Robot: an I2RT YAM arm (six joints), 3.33 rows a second.
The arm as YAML. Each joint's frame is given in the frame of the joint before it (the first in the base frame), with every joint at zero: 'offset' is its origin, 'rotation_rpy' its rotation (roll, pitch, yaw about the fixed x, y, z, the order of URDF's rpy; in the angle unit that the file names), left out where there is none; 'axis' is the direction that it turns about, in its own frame. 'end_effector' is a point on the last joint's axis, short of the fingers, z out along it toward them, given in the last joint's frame.
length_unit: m
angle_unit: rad
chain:
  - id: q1
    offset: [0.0, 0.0, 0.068]
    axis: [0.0, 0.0, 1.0]
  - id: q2
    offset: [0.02, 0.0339, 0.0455]
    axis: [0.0, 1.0, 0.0]
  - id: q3
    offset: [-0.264, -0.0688, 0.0]
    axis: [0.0, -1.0, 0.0]
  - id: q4
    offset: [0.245, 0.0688, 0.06]
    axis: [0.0, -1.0, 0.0]
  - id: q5
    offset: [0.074, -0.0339, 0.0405]
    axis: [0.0, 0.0, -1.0]
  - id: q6
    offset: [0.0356, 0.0, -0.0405]
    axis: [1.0, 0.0, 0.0]
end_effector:
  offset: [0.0, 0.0, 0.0]
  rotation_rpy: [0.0, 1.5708, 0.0]
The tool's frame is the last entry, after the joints.
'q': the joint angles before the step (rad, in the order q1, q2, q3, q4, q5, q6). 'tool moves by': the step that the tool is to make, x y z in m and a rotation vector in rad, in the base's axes. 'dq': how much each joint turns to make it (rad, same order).
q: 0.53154 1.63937 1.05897 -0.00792 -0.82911 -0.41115
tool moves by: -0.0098 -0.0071 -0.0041 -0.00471 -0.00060 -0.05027
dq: -0.00018 -0.04572 -0.07072 0.04784 0.04437 0.03421
